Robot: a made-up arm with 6 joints. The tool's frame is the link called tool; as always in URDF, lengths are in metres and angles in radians. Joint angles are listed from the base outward. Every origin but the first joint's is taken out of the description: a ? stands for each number. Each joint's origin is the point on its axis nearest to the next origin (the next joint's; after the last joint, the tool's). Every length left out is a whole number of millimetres.
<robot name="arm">
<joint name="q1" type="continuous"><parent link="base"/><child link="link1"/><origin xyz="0 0 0.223" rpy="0 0 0"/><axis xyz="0 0 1"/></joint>
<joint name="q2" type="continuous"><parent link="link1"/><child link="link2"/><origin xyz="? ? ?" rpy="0 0 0"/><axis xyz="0 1 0"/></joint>
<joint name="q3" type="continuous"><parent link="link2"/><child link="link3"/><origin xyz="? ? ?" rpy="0 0 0"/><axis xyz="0 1 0"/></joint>
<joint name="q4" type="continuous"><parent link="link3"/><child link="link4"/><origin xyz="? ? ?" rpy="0 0 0"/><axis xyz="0 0 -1"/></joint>
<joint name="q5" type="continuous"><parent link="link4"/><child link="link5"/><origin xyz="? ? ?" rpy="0 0 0"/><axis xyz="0 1 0"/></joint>
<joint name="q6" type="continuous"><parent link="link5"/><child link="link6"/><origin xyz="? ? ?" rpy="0 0 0"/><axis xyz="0 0 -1"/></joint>
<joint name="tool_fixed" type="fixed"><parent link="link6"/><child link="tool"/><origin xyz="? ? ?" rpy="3.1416 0 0"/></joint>
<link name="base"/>
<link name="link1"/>
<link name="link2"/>
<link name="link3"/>
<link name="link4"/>
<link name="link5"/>
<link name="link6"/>
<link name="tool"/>
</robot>
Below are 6 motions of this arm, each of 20 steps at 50 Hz.
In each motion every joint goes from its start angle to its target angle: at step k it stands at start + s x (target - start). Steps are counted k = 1, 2, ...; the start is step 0. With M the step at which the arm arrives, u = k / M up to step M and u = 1 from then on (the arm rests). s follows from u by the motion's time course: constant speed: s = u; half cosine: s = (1 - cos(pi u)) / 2; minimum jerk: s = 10 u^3 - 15 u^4 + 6 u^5.
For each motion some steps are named. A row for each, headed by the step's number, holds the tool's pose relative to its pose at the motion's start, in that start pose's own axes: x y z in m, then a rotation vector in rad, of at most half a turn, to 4 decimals.
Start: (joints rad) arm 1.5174 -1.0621 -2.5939 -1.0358 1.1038 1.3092
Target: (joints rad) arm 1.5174 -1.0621 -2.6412 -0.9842 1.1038 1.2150
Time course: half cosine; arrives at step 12
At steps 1, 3, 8, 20:
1: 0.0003 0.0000 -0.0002 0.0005 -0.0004 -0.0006
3: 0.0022 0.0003 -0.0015 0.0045 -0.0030 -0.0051
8: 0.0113 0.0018 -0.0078 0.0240 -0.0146 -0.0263
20: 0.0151 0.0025 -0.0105 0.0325 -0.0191 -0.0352

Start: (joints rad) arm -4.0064 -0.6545 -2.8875 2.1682 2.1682 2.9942
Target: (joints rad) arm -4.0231 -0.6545 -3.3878 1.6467 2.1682 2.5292
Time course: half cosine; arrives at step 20
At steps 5, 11, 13, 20:
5: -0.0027 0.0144 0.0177 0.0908 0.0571 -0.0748
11: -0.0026 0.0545 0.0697 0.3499 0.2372 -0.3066
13: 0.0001 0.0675 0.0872 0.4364 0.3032 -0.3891
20: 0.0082 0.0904 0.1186 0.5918 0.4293 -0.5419

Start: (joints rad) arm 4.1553 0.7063 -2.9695 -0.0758 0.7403 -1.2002
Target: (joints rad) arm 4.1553 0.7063 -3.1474 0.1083 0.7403 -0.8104
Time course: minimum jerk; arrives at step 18
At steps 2, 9, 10, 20:
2: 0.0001 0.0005 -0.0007 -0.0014 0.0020 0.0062
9: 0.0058 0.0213 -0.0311 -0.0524 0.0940 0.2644
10: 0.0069 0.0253 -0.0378 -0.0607 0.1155 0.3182
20: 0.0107 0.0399 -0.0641 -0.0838 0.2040 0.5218

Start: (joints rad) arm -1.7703 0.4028 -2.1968 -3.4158 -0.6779 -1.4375
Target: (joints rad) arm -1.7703 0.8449 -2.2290 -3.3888 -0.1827 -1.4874
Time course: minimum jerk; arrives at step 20
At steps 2, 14, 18, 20:
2: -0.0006 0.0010 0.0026 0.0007 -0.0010 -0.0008
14: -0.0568 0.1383 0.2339 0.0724 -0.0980 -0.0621
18: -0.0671 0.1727 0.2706 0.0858 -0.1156 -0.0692
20: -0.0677 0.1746 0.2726 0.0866 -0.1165 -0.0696

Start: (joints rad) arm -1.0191 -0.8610 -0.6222 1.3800 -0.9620 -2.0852
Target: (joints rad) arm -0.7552 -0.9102 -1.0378 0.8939 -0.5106 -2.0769
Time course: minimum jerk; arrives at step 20
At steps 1, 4, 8, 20:
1: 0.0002 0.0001 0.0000 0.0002 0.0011 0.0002
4: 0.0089 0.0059 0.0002 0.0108 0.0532 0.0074
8: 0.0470 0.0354 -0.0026 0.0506 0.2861 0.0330
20: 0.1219 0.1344 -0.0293 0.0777 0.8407 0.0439

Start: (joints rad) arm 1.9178 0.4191 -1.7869 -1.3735 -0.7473 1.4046
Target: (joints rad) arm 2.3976 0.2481 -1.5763 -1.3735 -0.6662 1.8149
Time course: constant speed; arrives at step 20
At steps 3, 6, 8, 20:
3: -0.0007 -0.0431 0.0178 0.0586 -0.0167 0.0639
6: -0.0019 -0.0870 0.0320 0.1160 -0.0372 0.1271
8: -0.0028 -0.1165 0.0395 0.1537 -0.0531 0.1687
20: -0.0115 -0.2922 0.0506 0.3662 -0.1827 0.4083

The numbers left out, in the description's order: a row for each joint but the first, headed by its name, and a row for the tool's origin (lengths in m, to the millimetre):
q2: 0 0 0
q3: 0.082 0 0.437
q4: 0.079 0 -0.348
q5: 0 0 0
q6: 0.046 0 -0.059
tool: 0 0 0

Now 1 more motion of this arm.
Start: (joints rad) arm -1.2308 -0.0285 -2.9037 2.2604 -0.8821 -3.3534
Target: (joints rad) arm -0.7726 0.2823 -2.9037 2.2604 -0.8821 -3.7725
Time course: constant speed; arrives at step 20
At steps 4, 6, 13, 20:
4: -0.0013 -0.0525 0.0194 0.1103 0.0052 -0.0749
6: -0.0007 -0.0802 0.0259 0.1652 0.0129 -0.1135
13: 0.0080 -0.1816 0.0304 0.3537 0.0672 -0.2531
20: 0.0252 -0.2841 0.0057 0.5312 0.1635 -0.3977

